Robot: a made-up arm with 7 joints. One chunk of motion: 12 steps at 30 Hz.
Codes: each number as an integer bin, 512 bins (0 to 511) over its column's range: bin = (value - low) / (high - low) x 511, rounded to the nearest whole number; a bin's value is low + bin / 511 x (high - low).
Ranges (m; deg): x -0.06..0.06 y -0.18..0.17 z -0.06..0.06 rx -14..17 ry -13..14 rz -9..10
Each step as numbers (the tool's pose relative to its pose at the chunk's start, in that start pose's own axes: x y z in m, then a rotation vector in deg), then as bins.
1 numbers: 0.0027 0.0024 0.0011 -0.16 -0.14 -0.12
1 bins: 267 266 260 228 243 239
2 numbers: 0.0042 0.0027 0.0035 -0.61 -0.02 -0.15
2 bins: 273 267 270 221 246 238
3 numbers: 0.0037 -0.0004 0.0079 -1.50 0.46 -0.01
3 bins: 271 262 289 206 255 242
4 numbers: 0.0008 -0.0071 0.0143 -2.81 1.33 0.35
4 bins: 259 252 316 184 271 251
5 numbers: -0.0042 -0.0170 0.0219 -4.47 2.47 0.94
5 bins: 238 238 349 157 293 267
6 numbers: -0.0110 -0.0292 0.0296 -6.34 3.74 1.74
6 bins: 209 220 382 126 317 289
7 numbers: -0.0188 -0.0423 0.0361 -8.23 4.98 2.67
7 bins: 175 201 409 95 340 314
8 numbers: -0.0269 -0.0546 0.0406 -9.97 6.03 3.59
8 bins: 141 183 428 66 360 339
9 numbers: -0.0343 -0.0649 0.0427 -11.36 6.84 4.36
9 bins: 109 168 437 44 375 359
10 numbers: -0.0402 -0.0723 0.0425 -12.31 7.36 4.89
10 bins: 84 157 436 28 385 374
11 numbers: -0.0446 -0.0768 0.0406 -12.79 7.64 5.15
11 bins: 66 151 428 20 391 381
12 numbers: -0.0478 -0.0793 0.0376 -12.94 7.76 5.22
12 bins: 52 147 416 17 393 382
